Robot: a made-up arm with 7 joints.
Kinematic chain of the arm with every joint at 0, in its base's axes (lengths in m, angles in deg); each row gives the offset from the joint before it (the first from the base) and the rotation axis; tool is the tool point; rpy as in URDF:
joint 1: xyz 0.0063 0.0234 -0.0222 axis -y
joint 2: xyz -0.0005 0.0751 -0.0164 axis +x
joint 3: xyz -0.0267 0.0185 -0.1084 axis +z
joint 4: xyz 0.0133 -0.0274 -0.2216 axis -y
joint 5: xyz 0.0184 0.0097 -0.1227 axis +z
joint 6: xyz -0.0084 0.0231 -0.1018 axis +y
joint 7: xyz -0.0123 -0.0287 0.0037 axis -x
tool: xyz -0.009 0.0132 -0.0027 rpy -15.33 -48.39 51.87
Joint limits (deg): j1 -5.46..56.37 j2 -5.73..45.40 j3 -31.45..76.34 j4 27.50..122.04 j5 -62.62..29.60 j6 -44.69..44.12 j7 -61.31..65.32
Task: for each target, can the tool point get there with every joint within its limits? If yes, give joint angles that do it. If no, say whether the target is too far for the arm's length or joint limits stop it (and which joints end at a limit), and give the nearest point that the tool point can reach.
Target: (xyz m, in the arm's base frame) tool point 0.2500 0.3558 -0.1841
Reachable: yes | joints 15.41 33.82 25.83 98.09 16.29 -18.30 -50.76
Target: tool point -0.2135 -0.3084 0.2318
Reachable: no: joint limits stop it (at a limit: joint 1, joint 2, joint 3, joint 4, joint 5, joint 6, joint 7) | nearest point 0.2521 -0.0405 -0.0113 | short by 0.590 m
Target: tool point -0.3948 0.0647 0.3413
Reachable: no: joint limits stop it (at a limit: joint 1, joint 2, joint 4, joint 5, joint 6) | nearest point 0.0186 0.3902 0.0123 | short by 0.621 m
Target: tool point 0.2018 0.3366 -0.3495
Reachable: yes | joints 11.19 5.16 54.64 84.68 16.14 -26.73 -6.05
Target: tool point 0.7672 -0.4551 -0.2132
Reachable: no: too far | nearest point 0.4904 -0.0583 -0.1936 | short by 0.484 m
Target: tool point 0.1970 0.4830 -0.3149
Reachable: yes | joints 16.93 41.56 27.35 37.08 -13.13 36.26 -31.04
